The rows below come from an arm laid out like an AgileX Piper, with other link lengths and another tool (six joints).
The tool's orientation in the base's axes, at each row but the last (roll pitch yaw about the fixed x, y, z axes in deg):
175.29 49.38 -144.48
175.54 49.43 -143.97
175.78 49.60 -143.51
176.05 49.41 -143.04
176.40 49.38 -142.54
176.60 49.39 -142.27
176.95 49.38 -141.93
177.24 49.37 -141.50
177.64 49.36 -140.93
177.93 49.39 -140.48
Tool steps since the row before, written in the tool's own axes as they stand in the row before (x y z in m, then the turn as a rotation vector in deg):
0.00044 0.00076 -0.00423 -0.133 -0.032 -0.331
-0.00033 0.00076 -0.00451 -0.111 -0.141 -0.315
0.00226 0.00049 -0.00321 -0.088 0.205 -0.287
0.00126 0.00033 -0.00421 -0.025 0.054 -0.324
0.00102 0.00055 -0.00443 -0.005 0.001 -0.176
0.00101 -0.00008 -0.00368 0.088 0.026 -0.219
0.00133 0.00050 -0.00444 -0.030 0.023 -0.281
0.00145 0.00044 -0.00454 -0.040 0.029 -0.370
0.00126 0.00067 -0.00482 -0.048 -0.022 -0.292
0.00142 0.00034 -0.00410 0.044 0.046 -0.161
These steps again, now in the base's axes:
-0.00311 -0.00172 0.00245 -0.097 -0.142 0.314
-0.00286 -0.00158 0.00321 -0.031 -0.226 0.281
-0.00331 -0.00213 0.00038 -0.248 0.045 0.262
-0.00324 -0.00239 0.00179 -0.204 -0.114 0.232
-0.00338 -0.00225 0.00213 -0.097 -0.087 0.118
-0.00254 -0.00234 0.00162 -0.185 -0.127 0.076
-0.00351 -0.00241 0.00189 -0.158 -0.114 0.206
-0.00358 -0.00257 0.00187 -0.207 -0.150 0.272
-0.00379 -0.00247 0.00220 -0.126 -0.146 0.226
-0.00324 -0.00243 0.00160 -0.143 -0.066 0.072

